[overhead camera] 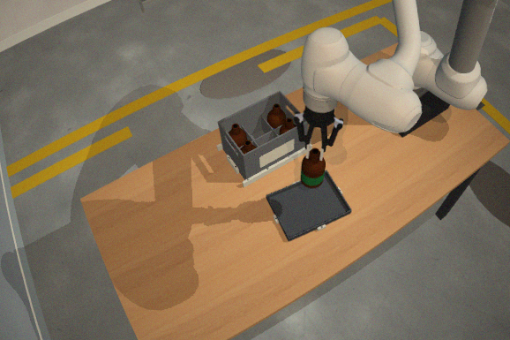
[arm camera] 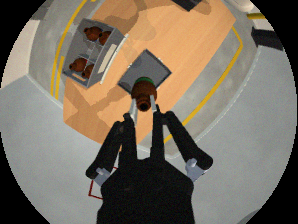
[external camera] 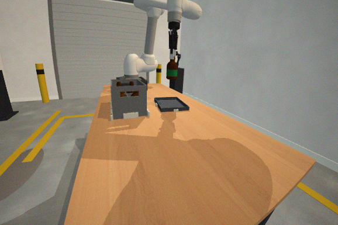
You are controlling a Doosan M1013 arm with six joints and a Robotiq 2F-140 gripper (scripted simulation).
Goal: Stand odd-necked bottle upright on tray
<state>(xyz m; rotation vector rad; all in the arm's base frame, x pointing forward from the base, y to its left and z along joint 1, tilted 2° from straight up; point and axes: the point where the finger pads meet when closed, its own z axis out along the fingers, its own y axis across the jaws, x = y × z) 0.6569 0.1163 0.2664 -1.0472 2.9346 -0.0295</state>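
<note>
Right now the glass bottle is 9 cm below my hand. The rest, counted from my hand: dark tray 34 cm below; grey crate 30 cm to the right, 27 cm below, 3 cm behind.
</note>
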